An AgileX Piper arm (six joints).
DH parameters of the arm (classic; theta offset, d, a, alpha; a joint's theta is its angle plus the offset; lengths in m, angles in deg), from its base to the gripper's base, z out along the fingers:
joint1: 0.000 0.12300 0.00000 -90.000
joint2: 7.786 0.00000 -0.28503 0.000
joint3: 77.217 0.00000 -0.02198 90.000
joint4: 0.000 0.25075 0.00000 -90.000
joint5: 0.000 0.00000 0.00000 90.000
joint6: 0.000 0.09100 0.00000 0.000
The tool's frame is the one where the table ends.
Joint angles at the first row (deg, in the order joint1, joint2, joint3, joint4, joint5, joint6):
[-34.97, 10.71, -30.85, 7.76, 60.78, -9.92]
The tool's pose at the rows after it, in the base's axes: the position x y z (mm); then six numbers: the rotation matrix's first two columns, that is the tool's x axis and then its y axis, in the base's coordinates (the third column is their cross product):
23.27 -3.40 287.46 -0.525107 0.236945 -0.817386 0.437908 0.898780 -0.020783
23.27 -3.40 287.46 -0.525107 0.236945 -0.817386 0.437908 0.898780 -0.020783
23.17 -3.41 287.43 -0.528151 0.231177 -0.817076 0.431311 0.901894 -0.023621
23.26 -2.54 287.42 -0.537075 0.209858 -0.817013 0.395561 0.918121 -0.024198
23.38 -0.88 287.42 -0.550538 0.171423 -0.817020 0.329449 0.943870 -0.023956
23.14 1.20 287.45 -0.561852 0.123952 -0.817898 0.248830 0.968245 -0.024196
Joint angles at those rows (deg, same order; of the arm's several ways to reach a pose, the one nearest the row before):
[-34.97, 10.71, -30.85, 7.63, 60.78, -9.91]
[-34.97, 10.71, -30.85, 7.63, 60.78, -9.91]
[-34.47, 10.71, -30.85, 7.45, 60.78, -9.92]
[-32.20, 10.71, -30.85, 7.41, 60.78, -9.91]
[-28.13, 10.71, -30.85, 7.41, 60.78, -9.89]
[-23.30, 10.62, -30.85, 7.42, 60.78, -9.90]

